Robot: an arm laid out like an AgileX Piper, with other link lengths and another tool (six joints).
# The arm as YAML. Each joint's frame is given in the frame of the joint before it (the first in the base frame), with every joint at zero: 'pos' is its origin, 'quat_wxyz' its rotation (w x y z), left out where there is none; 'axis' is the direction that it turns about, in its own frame. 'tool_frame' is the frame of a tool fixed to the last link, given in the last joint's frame.
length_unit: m
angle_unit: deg
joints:
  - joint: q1
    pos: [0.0, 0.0, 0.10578]
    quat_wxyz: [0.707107, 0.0, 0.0, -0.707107]
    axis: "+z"
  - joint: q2
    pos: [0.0, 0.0, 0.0]
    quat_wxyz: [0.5, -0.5, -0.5, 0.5]
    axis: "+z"
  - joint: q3
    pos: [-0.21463, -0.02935, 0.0]
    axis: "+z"
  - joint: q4
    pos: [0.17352, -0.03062, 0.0]
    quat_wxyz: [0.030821, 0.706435, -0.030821, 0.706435]
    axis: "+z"
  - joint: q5
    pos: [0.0, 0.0, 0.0]
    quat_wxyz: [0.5, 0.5, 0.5, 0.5]
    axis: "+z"
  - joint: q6
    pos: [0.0, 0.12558, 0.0]
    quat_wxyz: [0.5, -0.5, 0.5, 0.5]
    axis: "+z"
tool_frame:
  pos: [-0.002, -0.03, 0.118]
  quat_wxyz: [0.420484, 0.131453, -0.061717, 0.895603]
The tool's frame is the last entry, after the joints.
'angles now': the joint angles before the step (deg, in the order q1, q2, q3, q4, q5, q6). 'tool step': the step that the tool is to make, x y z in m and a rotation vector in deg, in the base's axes. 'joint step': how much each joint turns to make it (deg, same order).
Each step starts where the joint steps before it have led.
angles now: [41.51, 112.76, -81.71, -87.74, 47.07, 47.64]
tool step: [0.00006, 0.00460, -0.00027, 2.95, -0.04, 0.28]
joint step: [0.00, -0.01, 0.01, -0.01, -1.29, 2.68]
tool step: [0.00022, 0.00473, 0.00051, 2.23, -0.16, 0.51]
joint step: [0.00, 0.00, 0.00, -0.36, -1.20, 2.19]
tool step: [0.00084, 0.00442, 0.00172, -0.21, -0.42, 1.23]
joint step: [-0.12, 0.00, 0.00, -1.14, -1.02, 0.22]
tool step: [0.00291, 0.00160, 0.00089, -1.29, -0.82, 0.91]
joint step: [-0.40, 0.50, -0.01, -2.22, -0.50, 0.39]
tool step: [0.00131, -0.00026, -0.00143, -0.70, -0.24, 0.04]
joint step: [-0.09, 0.49, 0.01, -0.89, 0.20, 0.30]
